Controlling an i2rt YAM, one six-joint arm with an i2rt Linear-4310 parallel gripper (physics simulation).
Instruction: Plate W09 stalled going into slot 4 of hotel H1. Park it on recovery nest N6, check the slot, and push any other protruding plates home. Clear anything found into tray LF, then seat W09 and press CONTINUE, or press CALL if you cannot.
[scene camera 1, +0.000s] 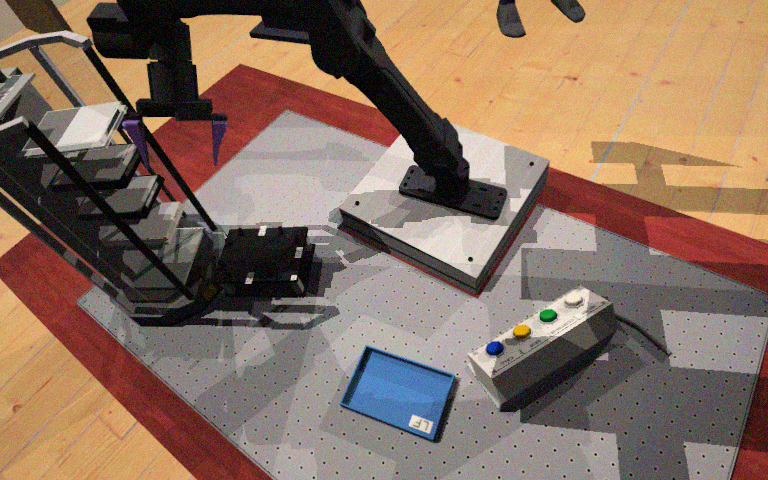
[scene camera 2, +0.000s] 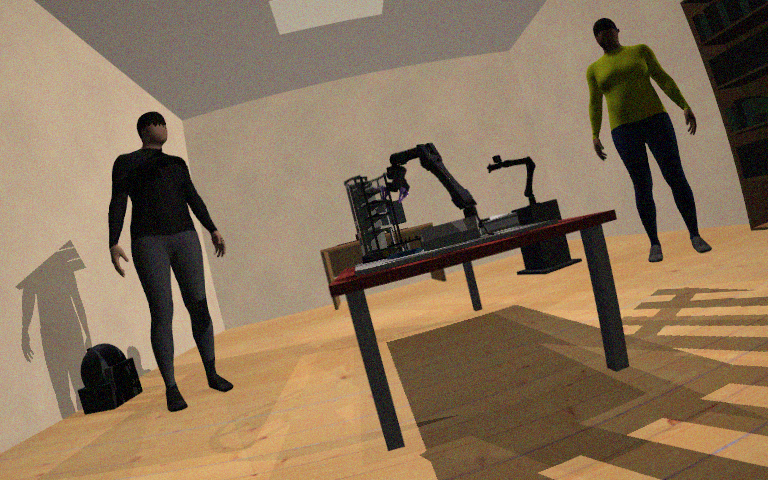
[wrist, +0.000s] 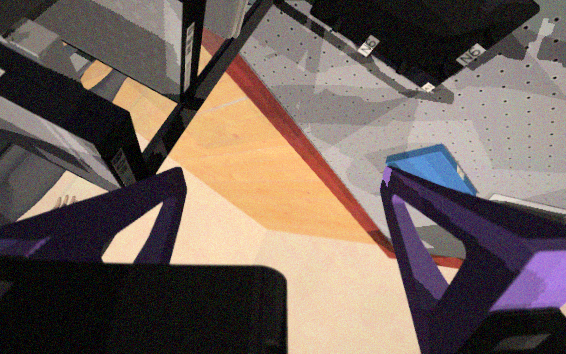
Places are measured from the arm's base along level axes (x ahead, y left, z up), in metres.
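Pixels of known places: gripper, fingertip midpoint: (scene camera 1: 182, 167) (scene camera 2: 390, 202) (wrist: 283, 177); arm's base at its link origin: (scene camera 1: 452, 192).
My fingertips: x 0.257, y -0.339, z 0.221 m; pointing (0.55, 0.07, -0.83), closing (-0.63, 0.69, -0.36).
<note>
For each thing: its top centre in the pictures, then the offset to it from my fingertips. "*": a spot on its surface instead.
- hotel H1 at a spot on its surface: (wrist: 227, 56) * dy -0.039, dx +0.110, dz -0.125 m
- black-edged plate at a spot on its surface: (wrist: 65, 90) * dy -0.085, dx +0.003, dz +0.023 m
- Black nest N6 at its top centre: (wrist: 408, 19) (scene camera 1: 257, 248) (scene camera 2: 404, 238) dy +0.052, dx -0.006, dz -0.204 m
- Blue tray LF at its top centre: (scene camera 1: 397, 389) (wrist: 430, 180) (scene camera 2: 403, 251) dy +0.385, dx +0.119, dz -0.263 m
- button box at its top centre: (scene camera 1: 546, 330) (scene camera 2: 448, 222) dy +0.572, dx -0.027, dz -0.196 m
My gripper (scene camera 1: 181, 166) (scene camera 2: 403, 195) (wrist: 283, 177) is open and empty, fingers down, high beside hotel H1 (scene camera 1: 107, 209) (wrist: 227, 56). The hotel holds stacked plates: a white one (scene camera 1: 84, 125) uppermost of those beside the gripper, with dark ones (scene camera 1: 93, 164) (scene camera 1: 121, 199) below. In the wrist view, a black-edged plate (wrist: 65, 90) lies left of the fingers; its label is unreadable, so I cannot tell which is W09. Black nest N6 (scene camera 1: 263, 257) (wrist: 430, 40) stands beside the hotel base. Blue tray LF (scene camera 1: 396, 390) (wrist: 430, 167) looks empty. The slot 4 interior is hidden.
A button box (scene camera 1: 543, 362) with blue (scene camera 1: 494, 348), yellow (scene camera 1: 521, 331), green (scene camera 1: 547, 315) and white (scene camera 1: 574, 297) buttons stands right of the tray, with a cable behind. The arm's base plate (scene camera 1: 487, 198) sits on a pale block (scene camera 1: 407, 226). Two people (scene camera 2: 164, 198) (scene camera 2: 634, 90) stand around the table.
</note>
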